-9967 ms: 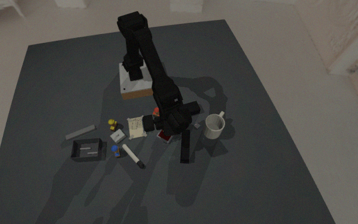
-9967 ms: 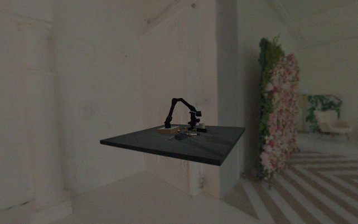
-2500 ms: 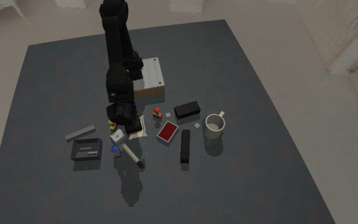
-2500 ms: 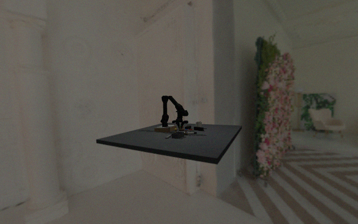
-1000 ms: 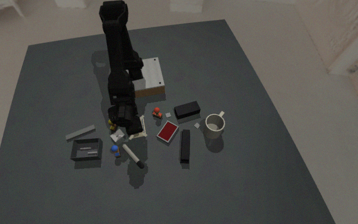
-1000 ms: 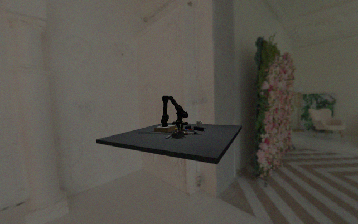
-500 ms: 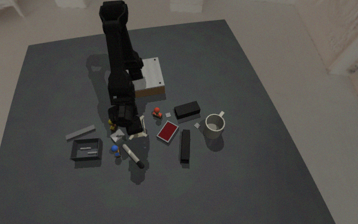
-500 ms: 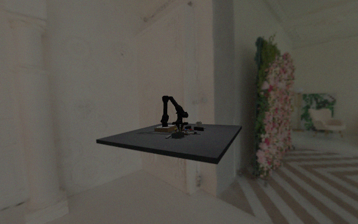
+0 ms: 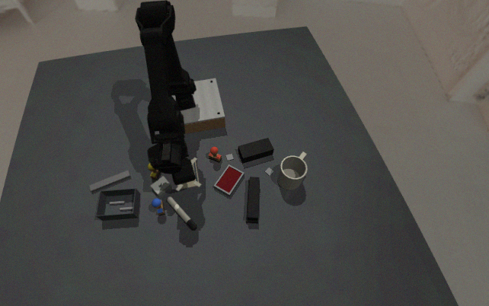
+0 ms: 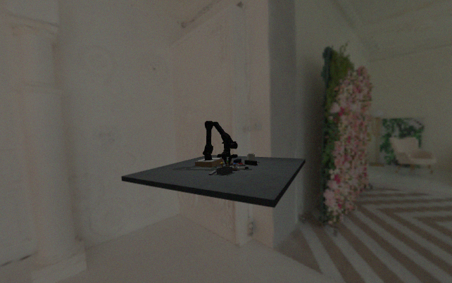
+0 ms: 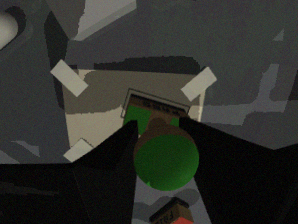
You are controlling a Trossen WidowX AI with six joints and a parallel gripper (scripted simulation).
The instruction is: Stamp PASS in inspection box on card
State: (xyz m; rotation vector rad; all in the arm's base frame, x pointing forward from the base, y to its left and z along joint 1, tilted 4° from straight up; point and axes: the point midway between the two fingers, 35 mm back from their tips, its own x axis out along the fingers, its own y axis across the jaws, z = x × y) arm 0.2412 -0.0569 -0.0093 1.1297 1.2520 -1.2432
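Right now the green-knobbed stamp is right at my gripper tip. Also, from my gripper tip: yellow stamp 9 cm to the right, 1 cm behind; cream card 3 cm below, 2 cm ahead, 1 cm to the left; grey block 8 cm to the right, 4 cm ahead, 1 cm below.
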